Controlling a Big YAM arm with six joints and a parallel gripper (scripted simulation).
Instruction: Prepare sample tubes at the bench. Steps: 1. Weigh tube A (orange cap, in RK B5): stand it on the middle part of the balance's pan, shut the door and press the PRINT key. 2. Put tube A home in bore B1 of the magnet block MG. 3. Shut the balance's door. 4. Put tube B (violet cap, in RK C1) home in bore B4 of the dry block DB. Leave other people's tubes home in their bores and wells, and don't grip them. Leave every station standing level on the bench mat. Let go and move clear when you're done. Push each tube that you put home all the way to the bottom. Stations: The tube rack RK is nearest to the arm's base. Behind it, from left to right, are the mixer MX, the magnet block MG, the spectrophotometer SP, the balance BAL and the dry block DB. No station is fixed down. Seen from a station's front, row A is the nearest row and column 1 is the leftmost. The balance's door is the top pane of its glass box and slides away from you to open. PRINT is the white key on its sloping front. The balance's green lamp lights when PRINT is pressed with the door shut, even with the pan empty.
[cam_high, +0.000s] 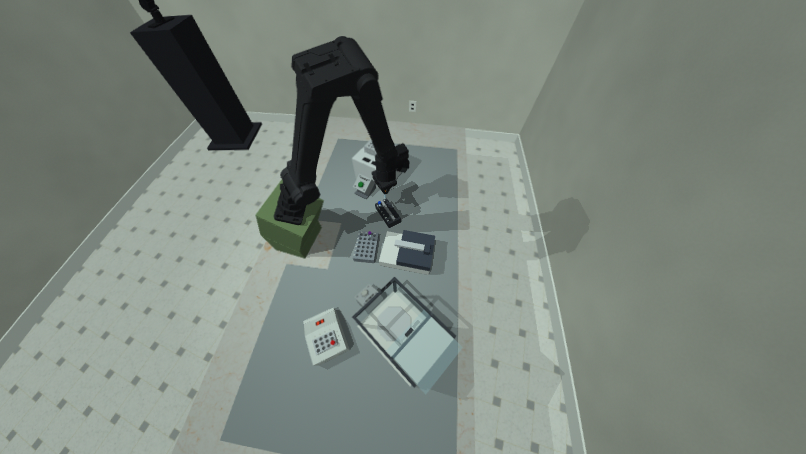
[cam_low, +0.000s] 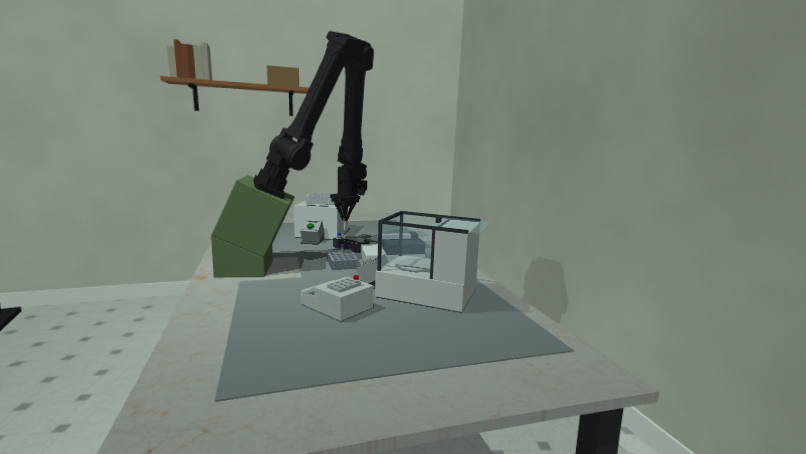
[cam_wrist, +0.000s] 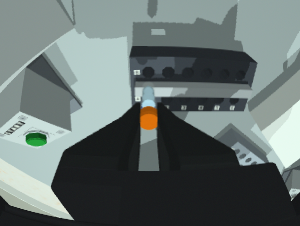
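The blue-capped tube lies 8 cm below my hand, 3 cm behind it and 2 cm to the right of it. The rest, counted from my hand: magnet block MG 9 cm below, 5 cm to the right, 1 cm ahead; tube B 17 cm to the right, 8 cm below, 6 cm behind; tube rack RK 22 cm to the right, 9 cm below, 7 cm behind.
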